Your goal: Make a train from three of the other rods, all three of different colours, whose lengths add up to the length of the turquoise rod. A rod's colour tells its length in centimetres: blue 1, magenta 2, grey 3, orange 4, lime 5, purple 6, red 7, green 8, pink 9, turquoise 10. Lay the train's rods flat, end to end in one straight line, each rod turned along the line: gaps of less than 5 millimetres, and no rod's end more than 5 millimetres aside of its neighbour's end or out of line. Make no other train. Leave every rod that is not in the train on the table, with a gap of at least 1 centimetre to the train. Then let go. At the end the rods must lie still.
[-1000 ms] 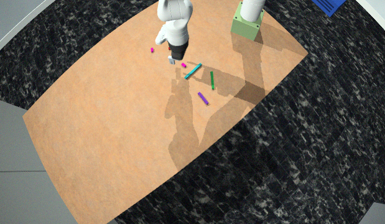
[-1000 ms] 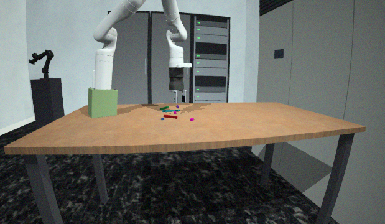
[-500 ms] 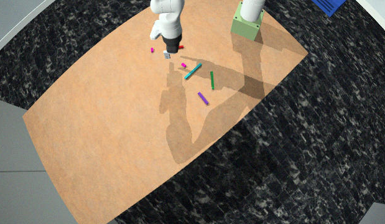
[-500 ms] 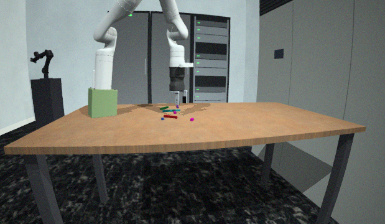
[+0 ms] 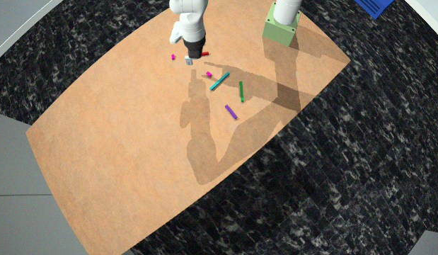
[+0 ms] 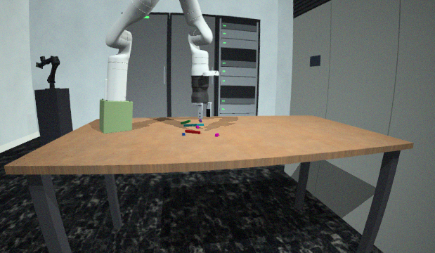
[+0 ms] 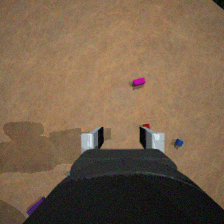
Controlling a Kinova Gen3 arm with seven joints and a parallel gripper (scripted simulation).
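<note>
My gripper is now 90 mm past the blue rod, 60 mm to the left of it and 70 mm above it. Round my hand: turquoise rod: 40 mm behind, 130 mm to the left, 70 mm below; red rod: 50 mm behind, 20 mm to the right, 70 mm below; green rod: 80 mm behind, 210 mm to the left, 70 mm below.
</note>
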